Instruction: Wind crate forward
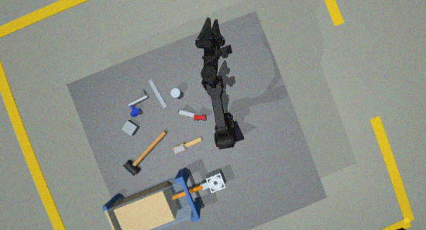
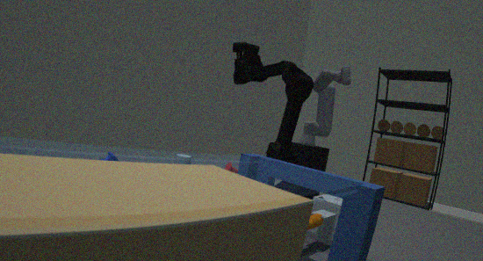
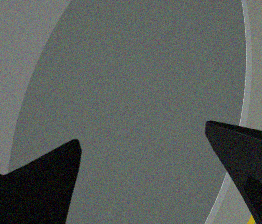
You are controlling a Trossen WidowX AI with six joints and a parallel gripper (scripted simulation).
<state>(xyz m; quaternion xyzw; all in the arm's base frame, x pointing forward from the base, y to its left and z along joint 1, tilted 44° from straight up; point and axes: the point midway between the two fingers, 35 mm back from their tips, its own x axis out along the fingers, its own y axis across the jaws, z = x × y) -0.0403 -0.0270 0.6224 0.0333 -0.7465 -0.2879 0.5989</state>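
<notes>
My gripper tip is 20 cm short of the winch handle, 33 cm to the right of it and 47 cm above it. From my gripper tip the other things lie so: brush (28 cm ahead, 51 cm to the left, 49 cm below); grey bar (38 cm ahead, 16 cm to the left, 50 cm below); red knob (16 cm ahead, 35 cm to the left, 46 cm below).
</notes>
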